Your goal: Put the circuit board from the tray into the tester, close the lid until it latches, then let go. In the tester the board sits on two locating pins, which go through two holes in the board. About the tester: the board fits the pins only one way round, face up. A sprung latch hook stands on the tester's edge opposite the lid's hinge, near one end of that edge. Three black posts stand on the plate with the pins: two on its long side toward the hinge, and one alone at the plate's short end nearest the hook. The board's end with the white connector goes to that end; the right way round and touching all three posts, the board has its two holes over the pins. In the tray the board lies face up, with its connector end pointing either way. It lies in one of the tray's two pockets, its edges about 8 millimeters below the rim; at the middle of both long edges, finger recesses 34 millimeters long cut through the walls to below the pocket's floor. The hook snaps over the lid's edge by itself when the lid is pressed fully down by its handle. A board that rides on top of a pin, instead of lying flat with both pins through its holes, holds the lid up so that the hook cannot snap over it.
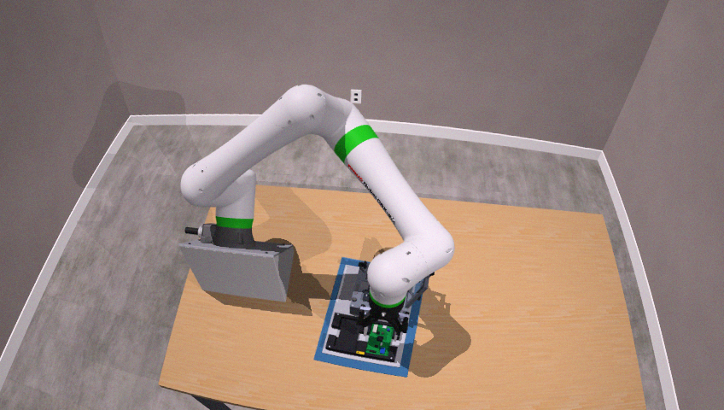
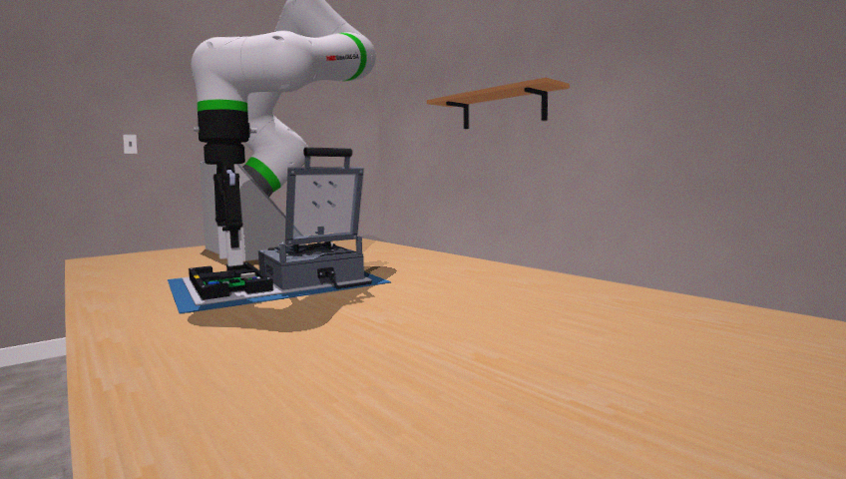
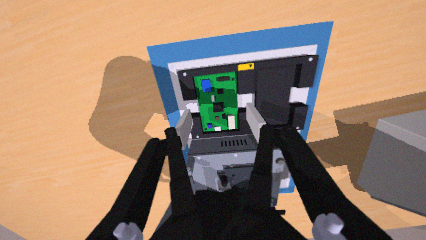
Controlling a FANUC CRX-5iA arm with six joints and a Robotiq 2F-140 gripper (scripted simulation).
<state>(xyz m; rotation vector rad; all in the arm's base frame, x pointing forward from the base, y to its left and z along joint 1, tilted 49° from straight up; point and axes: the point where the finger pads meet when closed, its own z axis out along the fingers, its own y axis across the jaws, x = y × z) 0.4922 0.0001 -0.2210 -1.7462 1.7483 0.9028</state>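
Now: the green circuit board 70 mm below my hand. From my hand the other things lie so: tester lid (90 mm ahead, 170 mm to the left, 100 mm above).
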